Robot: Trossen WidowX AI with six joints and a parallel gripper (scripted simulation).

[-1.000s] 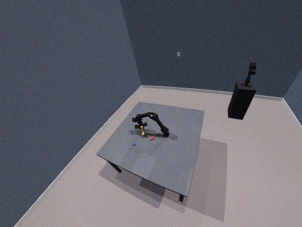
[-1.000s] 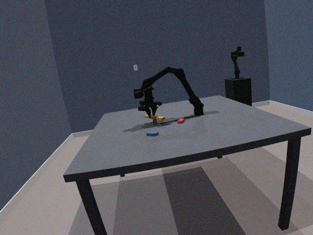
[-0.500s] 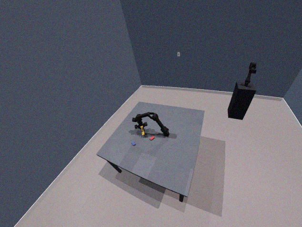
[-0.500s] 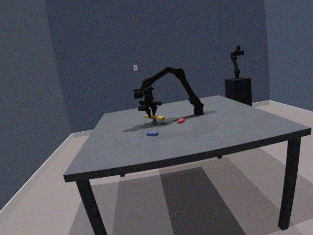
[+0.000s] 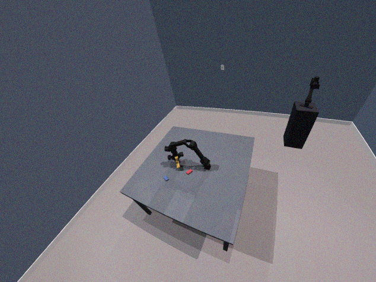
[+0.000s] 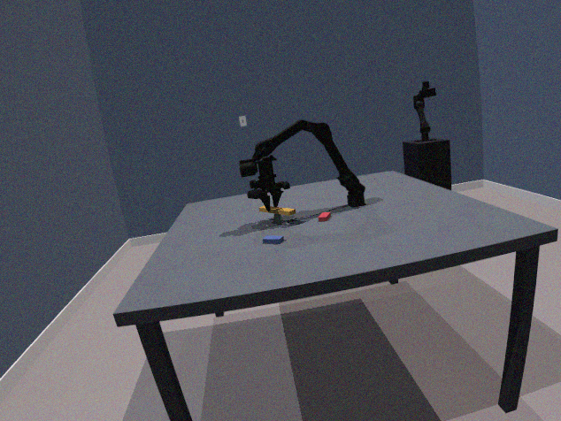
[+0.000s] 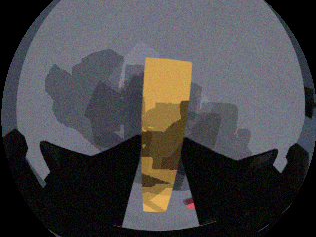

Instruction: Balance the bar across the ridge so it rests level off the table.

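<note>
Right now the yellow bar is 20 mm to the left of my gripper tip and 20 mm behind it. Also, from my gripper tip: red block 200 mm behind, 80 mm to the left, 40 mm below; then blue block 250 mm to the left, 40 mm below, 20 mm ahead.
</note>
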